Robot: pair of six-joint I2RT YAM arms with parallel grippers.
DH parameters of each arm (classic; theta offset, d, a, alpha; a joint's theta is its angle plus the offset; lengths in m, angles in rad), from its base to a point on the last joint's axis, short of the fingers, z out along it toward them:
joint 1: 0 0.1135 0.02 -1.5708
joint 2: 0 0 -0.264 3.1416
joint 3: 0.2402 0 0.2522 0
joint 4: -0.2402 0 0.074 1.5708
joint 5: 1.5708 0 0 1.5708
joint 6: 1.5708 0.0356 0 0
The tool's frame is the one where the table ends.
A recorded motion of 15 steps. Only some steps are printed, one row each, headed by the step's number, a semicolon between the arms.
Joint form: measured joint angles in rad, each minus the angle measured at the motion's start. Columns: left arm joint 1, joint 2, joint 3, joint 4, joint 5, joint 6; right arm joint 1, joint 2, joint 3, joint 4, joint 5, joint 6.
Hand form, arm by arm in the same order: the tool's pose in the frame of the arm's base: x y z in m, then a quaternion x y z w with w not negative. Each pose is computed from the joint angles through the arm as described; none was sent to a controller.
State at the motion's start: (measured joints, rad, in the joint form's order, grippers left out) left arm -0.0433 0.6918 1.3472 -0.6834 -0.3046 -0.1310; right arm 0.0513 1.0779 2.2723 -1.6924 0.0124 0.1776
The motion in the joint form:
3: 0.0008 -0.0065 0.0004 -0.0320 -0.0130 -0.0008; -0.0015 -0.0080 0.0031 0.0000 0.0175 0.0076
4: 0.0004 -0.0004 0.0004 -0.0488 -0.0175 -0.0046; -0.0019 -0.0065 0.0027 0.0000 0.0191 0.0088
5: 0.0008 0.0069 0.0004 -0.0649 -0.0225 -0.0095; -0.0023 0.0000 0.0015 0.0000 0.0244 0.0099
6: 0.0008 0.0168 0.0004 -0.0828 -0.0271 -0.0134; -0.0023 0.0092 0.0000 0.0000 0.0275 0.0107
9: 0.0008 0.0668 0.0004 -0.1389 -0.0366 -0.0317; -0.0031 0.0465 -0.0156 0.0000 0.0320 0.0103
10: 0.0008 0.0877 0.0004 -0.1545 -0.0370 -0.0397; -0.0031 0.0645 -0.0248 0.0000 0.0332 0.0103
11: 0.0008 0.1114 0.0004 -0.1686 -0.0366 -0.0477; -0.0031 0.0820 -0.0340 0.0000 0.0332 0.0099
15: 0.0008 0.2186 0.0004 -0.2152 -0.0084 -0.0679; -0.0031 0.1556 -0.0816 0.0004 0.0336 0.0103
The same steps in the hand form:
3: 0.0799 0.0077 0.4728 -0.14068 0.71093 0.05517 0.68684; 0.0216 0.0000 0.5440 0.06565 0.85412 0.04774 0.51370
4: 0.0820 0.0078 0.4706 -0.14242 0.71814 0.05734 0.67875; 0.0223 0.0000 0.5440 0.06676 0.85452 0.04716 0.51294
5: 0.0844 0.0079 0.4685 -0.14496 0.72524 0.05970 0.67041; 0.0253 -0.0001 0.5438 0.06884 0.85631 0.04466 0.50990
6: 0.0876 0.0079 0.4659 -0.14664 0.73380 0.06257 0.66039; 0.0296 0.0000 0.5435 0.07007 0.85893 0.04294 0.50546
9: 0.1038 0.0075 0.4562 -0.15151 0.76549 0.06992 0.62144; 0.0486 0.0008 0.5407 0.07178 0.87191 0.03771 0.48291
10: 0.1105 0.0072 0.4528 -0.15295 0.77600 0.07100 0.60778; 0.0579 0.0012 0.5387 0.07225 0.87838 0.03564 0.47113
11: 0.1181 0.0069 0.4491 -0.15412 0.78670 0.07196 0.59343; 0.0670 0.0016 0.5366 0.07224 0.88462 0.03401 0.45943
15: 0.1515 0.0045 0.4320 -0.14743 0.83069 0.06889 0.53242; 0.1059 0.0035 0.5240 0.07309 0.91078 0.02692 0.40548

